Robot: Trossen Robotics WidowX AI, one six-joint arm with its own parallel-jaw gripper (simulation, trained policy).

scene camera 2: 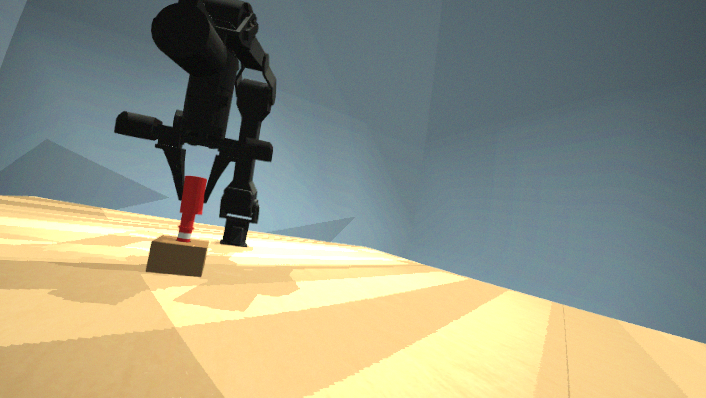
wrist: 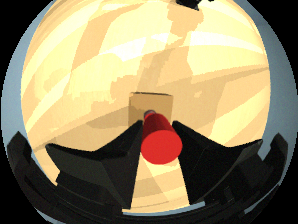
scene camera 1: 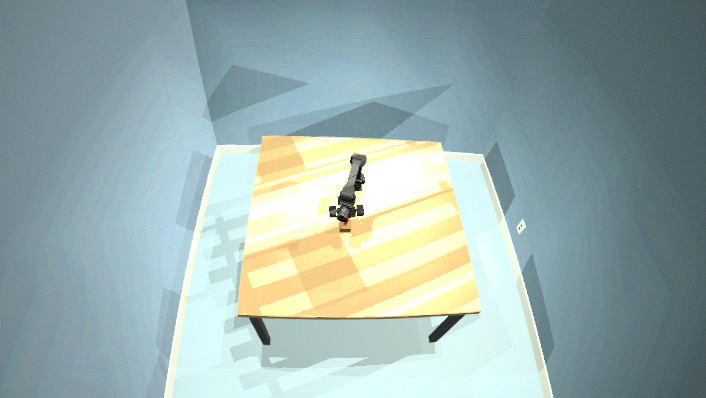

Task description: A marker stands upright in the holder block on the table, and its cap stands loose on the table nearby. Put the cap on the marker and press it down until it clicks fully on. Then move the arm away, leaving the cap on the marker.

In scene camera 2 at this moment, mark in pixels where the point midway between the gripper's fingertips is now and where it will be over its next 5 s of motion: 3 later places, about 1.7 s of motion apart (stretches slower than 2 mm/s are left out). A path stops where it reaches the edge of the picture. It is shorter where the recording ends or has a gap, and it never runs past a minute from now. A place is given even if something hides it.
The gripper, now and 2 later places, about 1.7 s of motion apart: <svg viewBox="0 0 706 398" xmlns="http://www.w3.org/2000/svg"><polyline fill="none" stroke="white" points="192,201 185,225 180,230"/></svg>
